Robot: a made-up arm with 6 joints. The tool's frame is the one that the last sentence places.
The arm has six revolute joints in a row. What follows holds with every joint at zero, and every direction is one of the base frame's.
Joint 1 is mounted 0.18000 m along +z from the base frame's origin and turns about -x.
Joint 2 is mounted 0.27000 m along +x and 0.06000 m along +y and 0.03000 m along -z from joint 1 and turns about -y.
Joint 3 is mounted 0.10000 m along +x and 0.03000 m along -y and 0.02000 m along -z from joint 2 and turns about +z.
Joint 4 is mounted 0.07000 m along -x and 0.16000 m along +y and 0.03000 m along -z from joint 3 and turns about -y.
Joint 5 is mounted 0.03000 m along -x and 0.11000 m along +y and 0.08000 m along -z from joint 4 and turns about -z.
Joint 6 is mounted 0.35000 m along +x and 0.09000 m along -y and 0.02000 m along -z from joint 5 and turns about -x.
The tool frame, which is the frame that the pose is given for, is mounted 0.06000 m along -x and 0.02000 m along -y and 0.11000 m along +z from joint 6; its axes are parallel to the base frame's.
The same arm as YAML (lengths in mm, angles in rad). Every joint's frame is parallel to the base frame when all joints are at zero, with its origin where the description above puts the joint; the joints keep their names.
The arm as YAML. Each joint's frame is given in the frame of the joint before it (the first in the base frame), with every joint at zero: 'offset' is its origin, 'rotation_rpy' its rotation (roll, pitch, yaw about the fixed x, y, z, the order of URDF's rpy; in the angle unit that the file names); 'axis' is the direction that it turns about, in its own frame. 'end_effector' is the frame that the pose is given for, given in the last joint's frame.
length_unit: mm
angle_unit: rad
chain:
  - id: joint 1
    offset: [0.0, 0.0, 180.0]
    rotation_rpy: [0.0, 0.0, 0.0]
    axis: [-1.0, 0.0, 0.0]
  - id: joint 2
    offset: [270.0, 60.0, -30.0]
    rotation_rpy: [0.0, 0.0, 0.0]
    axis: [0.0, -1.0, 0.0]
  - id: joint 3
    offset: [100.0, -30.0, -20.0]
    rotation_rpy: [0.0, 0.0, 0.0]
    axis: [0.0, 0.0, 1.0]
  - id: joint 4
    offset: [-70.0, 160.0, -30.0]
    rotation_rpy: [0.0, 0.0, 0.0]
    axis: [0.0, -1.0, 0.0]
  - id: joint 5
    offset: [-30.0, 110.0, -80.0]
    rotation_rpy: [0.0, 0.0, 0.0]
    axis: [0.0, 0.0, -1.0]
  - id: joint 6
    offset: [350.0, -90.0, -20.0]
    rotation_rpy: [0.0, 0.0, 0.0]
    axis: [-1.0, 0.0, 0.0]
end_effector:
  offset: [-60.0, -20.0, 110.0]
  rotation_rpy: [0.0, 0.0, 0.0]

